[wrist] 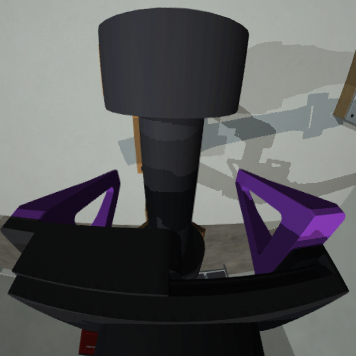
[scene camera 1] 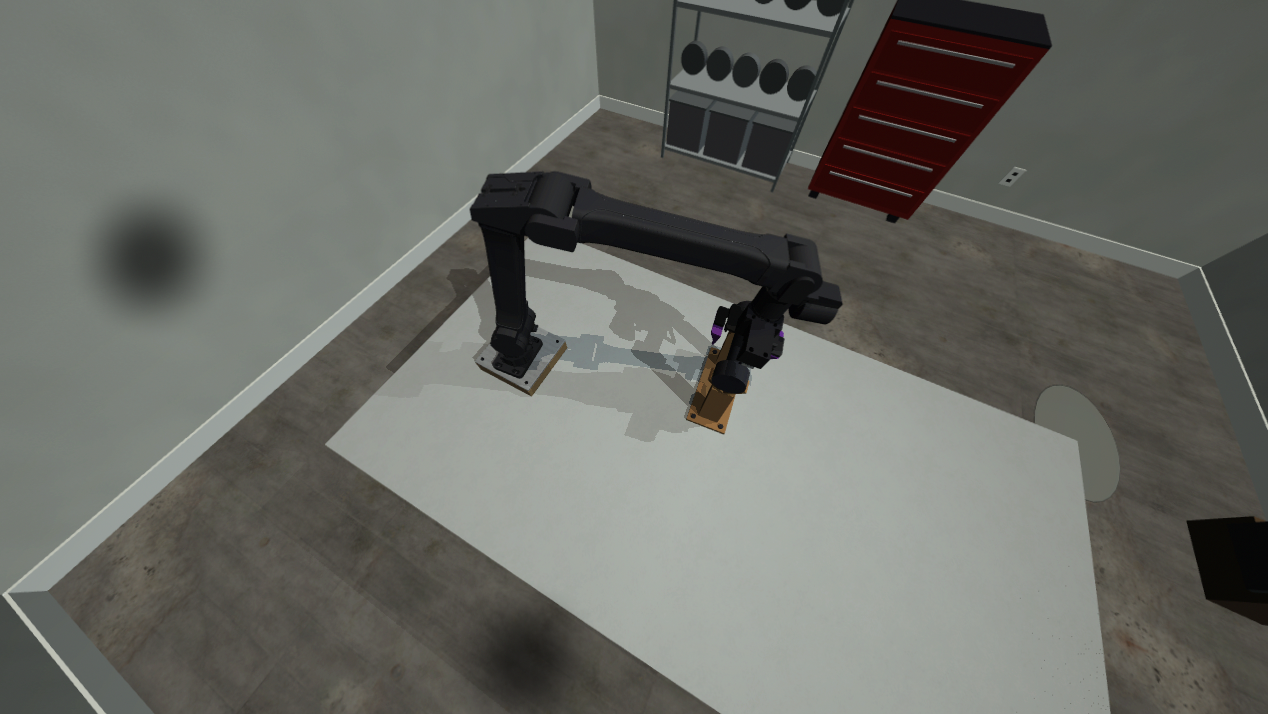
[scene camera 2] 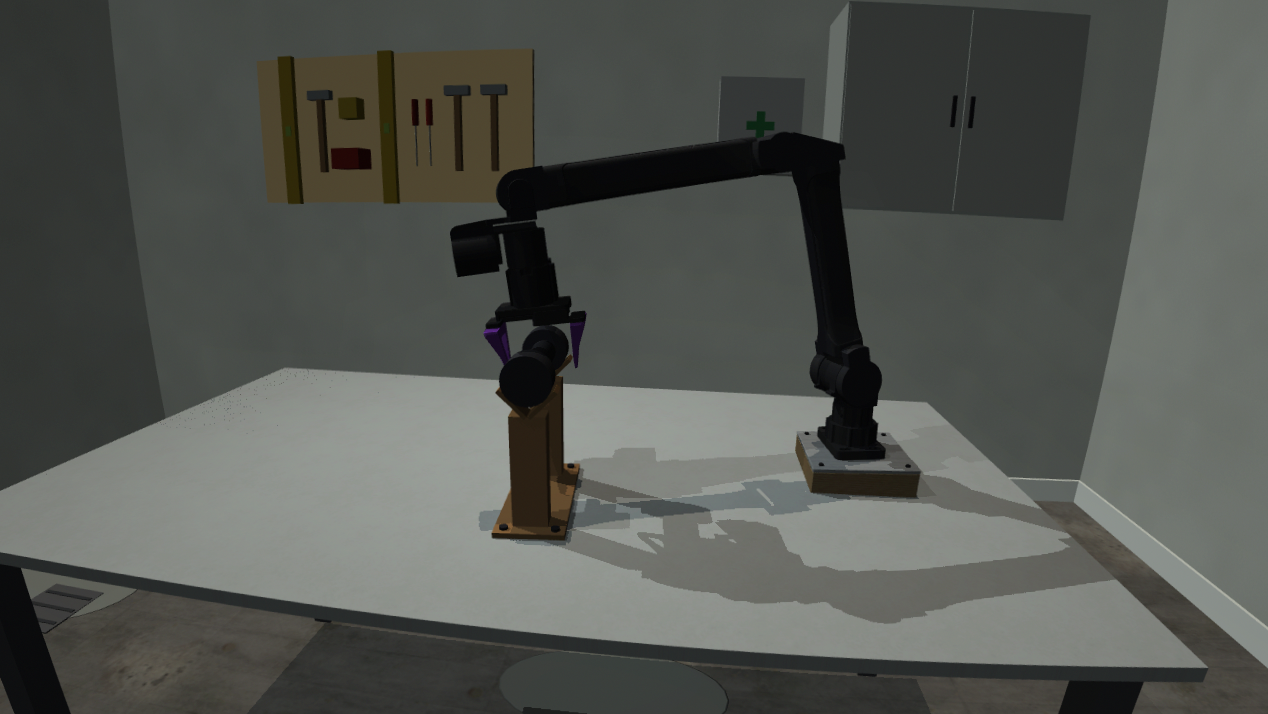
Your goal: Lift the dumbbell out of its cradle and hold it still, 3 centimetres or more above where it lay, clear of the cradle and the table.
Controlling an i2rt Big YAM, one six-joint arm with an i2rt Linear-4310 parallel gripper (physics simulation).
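Where they show: gripper, fingertip midpoint: [wrist: 177,175] [scene camera 1: 734,350]; arm's base, origin of the base link: [scene camera 1: 518,355] [scene camera 2: 849,446].
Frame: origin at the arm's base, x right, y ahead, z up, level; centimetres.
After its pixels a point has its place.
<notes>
The black dumbbell [scene camera 1: 731,375] {x -3.0, y 51.8, z 21.0 cm} [scene camera 2: 527,378] {x -22.6, y 52.0, z 18.1 cm} [wrist: 173,65] {x -4.6, y 52.4, z 21.0 cm} lies level in the orange-brown cradle [scene camera 1: 708,423] {x -2.0, y 52.6, z -3.6 cm} [scene camera 2: 529,470] {x -22.4, y 52.1, z 5.0 cm} [wrist: 137,145] {x -17.9, y 56.6, z -3.6 cm}, resting on the V-shaped holders atop its posts. My gripper [scene camera 2: 542,363] {x -12.1, y 51.5, z 16.2 cm} [wrist: 177,175] {x -12.1, y 51.5, z 16.2 cm} is open, pointing down over the dumbbell. Its purple fingers stand on either side of the handle, with a gap on each side in the wrist view. In the second scene view the tips reach down to about handle height. In the first scene view the wrist hides most of the dumbbell and part of the cradle. The far weight is partly hidden in the wrist view.
The cradle stands on the white table [scene camera 1: 842,532] {x 10.8, y 87.1, z -4.4 cm} [scene camera 2: 354,532] {x -24.4, y 76.7, z -4.4 cm}, its foot plate bolted down. The arm's base [scene camera 1: 523,363] {x 2.4, y 3.4, z 1.8 cm} [scene camera 2: 856,461] {x -6.6, y 1.1, z 0.1 cm} is on the same table, right of the cradle in the second scene view. A shelf rack and a red cabinet [scene camera 1: 922,115] stand beyond the table.
</notes>
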